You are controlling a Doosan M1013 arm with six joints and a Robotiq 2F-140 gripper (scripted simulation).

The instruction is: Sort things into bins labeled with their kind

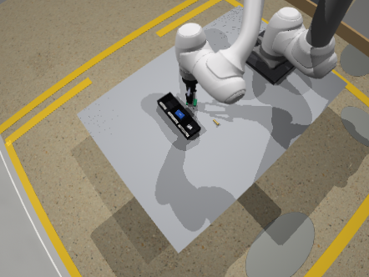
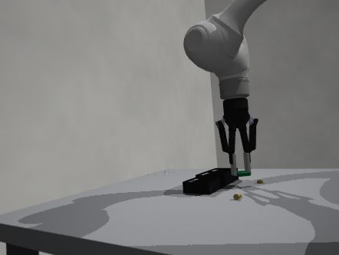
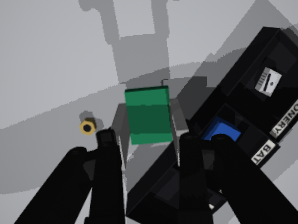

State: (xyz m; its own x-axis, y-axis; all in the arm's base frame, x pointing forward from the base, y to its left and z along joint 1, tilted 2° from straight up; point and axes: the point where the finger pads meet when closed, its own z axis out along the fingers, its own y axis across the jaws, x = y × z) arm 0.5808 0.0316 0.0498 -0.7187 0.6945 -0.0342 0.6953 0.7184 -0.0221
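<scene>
My hand is 8 cm short of the small white piece, 10 cm to the right of it and 5 cm above it. Also, from my hand: flat green board 3 cm below; brass nut 3 cm behind, 6 cm to the right, 6 cm below; blue battery 8 cm ahead, 1 cm to the left, 5 cm below.
</scene>
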